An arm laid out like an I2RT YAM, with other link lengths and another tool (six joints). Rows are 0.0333 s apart.
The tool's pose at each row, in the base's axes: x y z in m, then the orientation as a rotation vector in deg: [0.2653 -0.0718 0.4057 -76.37 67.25 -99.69]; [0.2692 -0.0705 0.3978 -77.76 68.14 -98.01]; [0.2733 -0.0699 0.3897 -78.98 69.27 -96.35]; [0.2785 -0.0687 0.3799 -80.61 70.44 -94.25]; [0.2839 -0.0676 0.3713 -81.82 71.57 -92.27]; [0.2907 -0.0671 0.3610 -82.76 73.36 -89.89]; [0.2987 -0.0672 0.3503 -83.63 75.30 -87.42]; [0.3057 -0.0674 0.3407 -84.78 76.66 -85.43]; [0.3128 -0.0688 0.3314 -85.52 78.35 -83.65]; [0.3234 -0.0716 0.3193 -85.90 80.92 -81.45]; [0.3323 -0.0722 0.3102 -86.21 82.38 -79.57]
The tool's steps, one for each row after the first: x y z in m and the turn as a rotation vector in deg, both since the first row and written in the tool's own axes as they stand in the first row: [-0.0053 0.0066 0.0027 -1.37 -1.13 0.28]; [-0.0101 0.0137 0.0058 -2.83 -2.08 0.66]; [-0.0163 0.0221 0.0097 -4.57 -3.40 1.03]; [-0.0221 0.0295 0.0138 -6.10 -4.51 1.56]; [-0.0284 0.0385 0.0193 -8.02 -5.50 2.56]; [-0.0346 0.0482 0.0261 -10.06 -6.43 3.63]; [-0.0401 0.0569 0.0321 -11.78 -7.38 4.15]; [-0.0444 0.0658 0.0385 -13.54 -7.91 4.82]; [-0.0496 0.0777 0.0484 -15.84 -8.18 6.02]; [-0.0550 0.0861 0.0563 -17.29 -8.73 6.97]
